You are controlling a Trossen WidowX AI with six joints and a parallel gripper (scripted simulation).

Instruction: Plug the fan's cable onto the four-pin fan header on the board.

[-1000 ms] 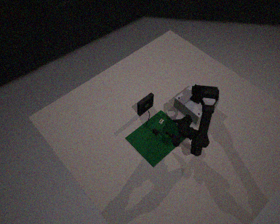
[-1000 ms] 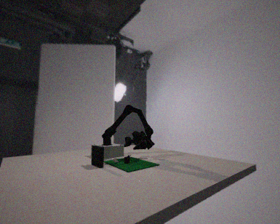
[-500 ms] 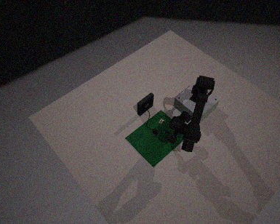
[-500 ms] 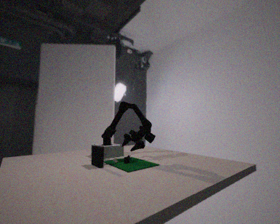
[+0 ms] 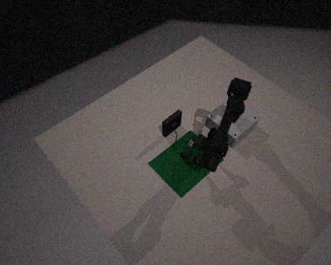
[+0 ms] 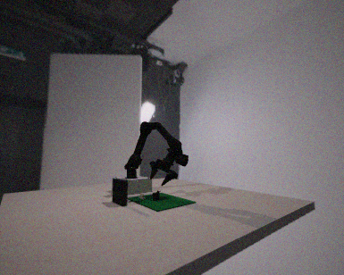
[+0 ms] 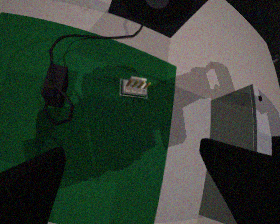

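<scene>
The fan plug lies 6 cm to the right of my gripper tip, 6 cm below it and 6 cm ahead of it. Round my gripper tip: green board 10 cm below, 7 cm ahead, 4 cm to the right; then black fan 21 cm to the right, 4 cm behind, 3 cm below; then four-pin fan header 9 cm below, 8 cm to the right, 3 cm behind.
</scene>
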